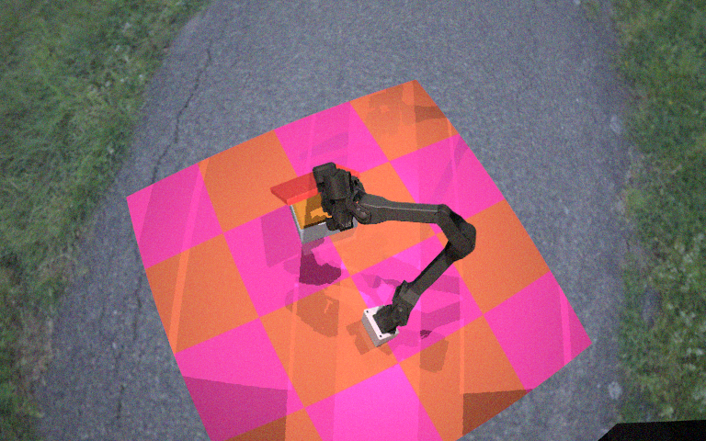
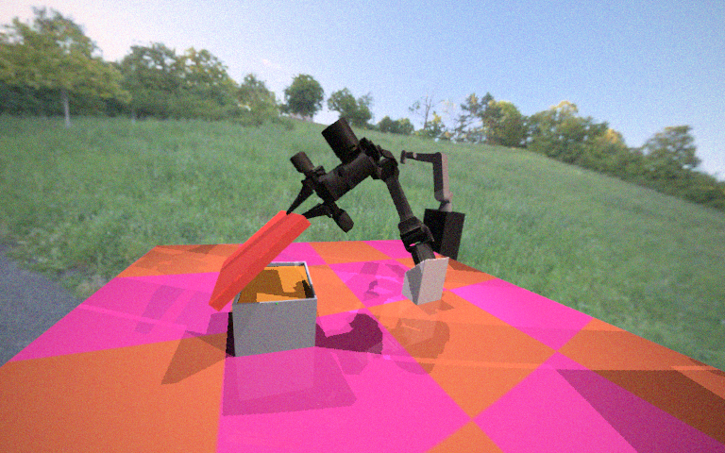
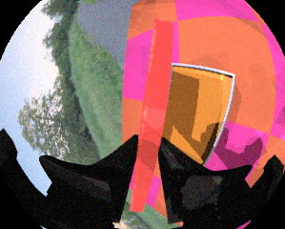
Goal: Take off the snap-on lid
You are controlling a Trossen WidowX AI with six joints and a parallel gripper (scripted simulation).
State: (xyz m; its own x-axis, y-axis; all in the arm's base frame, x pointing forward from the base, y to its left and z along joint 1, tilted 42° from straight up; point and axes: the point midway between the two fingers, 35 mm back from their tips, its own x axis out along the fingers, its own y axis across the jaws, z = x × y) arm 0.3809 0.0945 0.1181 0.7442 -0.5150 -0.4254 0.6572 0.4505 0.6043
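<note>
The snap-on lid lies 60 mm ahead of my gripper tip, 50 mm below it and 10 mm to the left of it. The rest, counted from my gripper tip: grey storage box (180 mm below, 20 mm ahead).
</note>
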